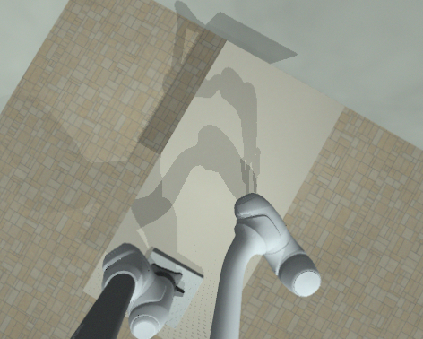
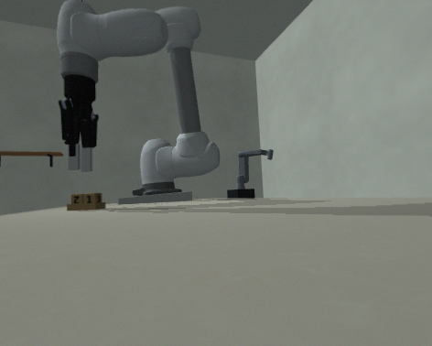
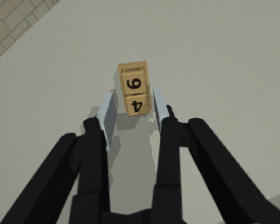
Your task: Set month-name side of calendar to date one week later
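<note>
Right now my hand is 11 cm above the wooden cube. Round my hand: tray: 1 cm ahead, 1 cm to the left, 13 cm below.
</note>
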